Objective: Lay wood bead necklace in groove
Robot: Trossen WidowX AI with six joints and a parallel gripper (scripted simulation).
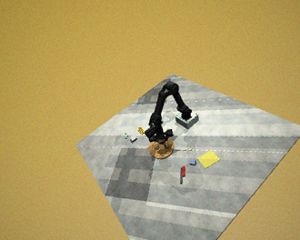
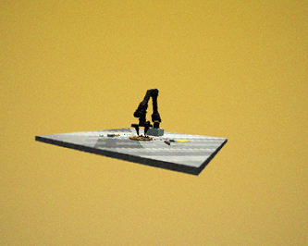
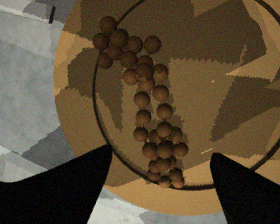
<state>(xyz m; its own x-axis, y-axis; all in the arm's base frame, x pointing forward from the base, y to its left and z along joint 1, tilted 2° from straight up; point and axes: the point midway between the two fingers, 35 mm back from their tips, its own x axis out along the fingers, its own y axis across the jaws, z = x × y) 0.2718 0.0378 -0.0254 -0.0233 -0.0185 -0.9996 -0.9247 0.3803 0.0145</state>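
The round bead board is 4 cm ahead of my gripper tip, 2 cm to the left of it and 2 cm below it. From my gripper tip the other things lie so: thin grey stick 9 cm behind, 15 cm to the left, 2 cm below; small blue block 7 cm behind, 27 cm to the left, 2 cm below; grey piece 18 cm ahead, 21 cm to the right, 1 cm below.
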